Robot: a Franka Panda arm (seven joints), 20 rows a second.
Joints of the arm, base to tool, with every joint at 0 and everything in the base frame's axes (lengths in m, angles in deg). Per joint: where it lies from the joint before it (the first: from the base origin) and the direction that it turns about. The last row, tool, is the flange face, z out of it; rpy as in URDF.
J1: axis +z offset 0 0 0.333
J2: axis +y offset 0 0 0
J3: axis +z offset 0 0 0.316
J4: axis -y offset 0.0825 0 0
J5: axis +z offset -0.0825 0 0.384
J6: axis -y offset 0 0 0
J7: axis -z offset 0.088 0 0
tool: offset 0 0 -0.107 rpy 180 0 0
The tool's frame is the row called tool.
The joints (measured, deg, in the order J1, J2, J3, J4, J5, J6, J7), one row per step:
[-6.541, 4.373, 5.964, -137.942, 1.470, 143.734, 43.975]
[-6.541, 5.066, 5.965, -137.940, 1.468, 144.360, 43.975]
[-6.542, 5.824, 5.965, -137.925, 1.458, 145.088, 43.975]
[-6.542, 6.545, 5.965, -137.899, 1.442, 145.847, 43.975]
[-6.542, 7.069, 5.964, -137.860, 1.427, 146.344, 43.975]
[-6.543, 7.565, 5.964, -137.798, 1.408, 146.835, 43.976]
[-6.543, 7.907, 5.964, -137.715, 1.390, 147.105, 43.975]
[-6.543, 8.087, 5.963, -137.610, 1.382, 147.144, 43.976]
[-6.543, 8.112, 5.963, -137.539, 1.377, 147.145, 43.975]
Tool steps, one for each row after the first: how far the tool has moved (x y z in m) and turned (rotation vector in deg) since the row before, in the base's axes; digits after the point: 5 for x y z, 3 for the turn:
[0.00053, 0.00002, -0.00498, 0.059, 0.061, -0.013]
[0.00068, 0.00001, -0.00530, 0.058, 0.011, -0.011]
[0.00078, 0.00001, -0.00487, 0.049, -0.068, -0.007]
[0.00056, 0.00001, -0.00350, 0.035, -0.015, -0.003]
[0.00070, 0.00001, -0.00312, 0.030, -0.060, -0.001]
[0.00061, 0.00001, -0.00200, 0.019, -0.013, 0.007]
[0.00053, 0.00000, -0.00082, 0.014, 0.035, 0.002]
[0.00043, -0.00001, 0.00025, -0.001, -0.047, 0.004]

